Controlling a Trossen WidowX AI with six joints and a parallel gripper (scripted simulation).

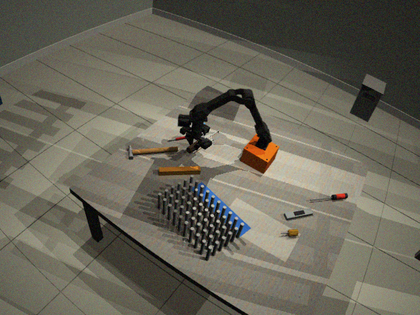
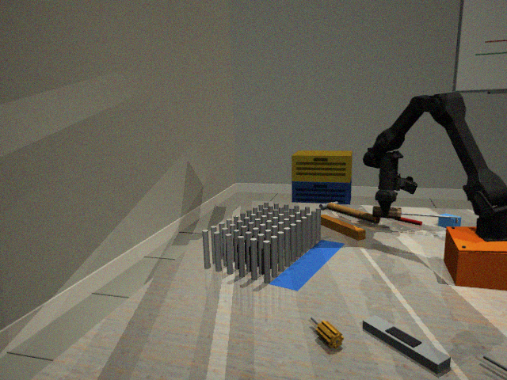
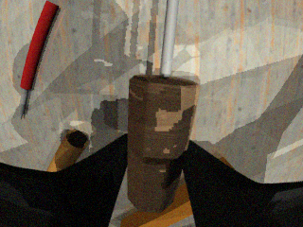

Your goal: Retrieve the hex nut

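Now: gripper tip 10 cm past the wooden-handled tool, 3 cm to the right of it and 1 cm below it. Also, from my gripper tip: blue taped strip (28 cm to the left, 25 cm ahead, 6 cm below); orange bar (15 cm ahead, 4 cm below); blue cube (22 cm behind, 7 cm to the right, 4 cm below).
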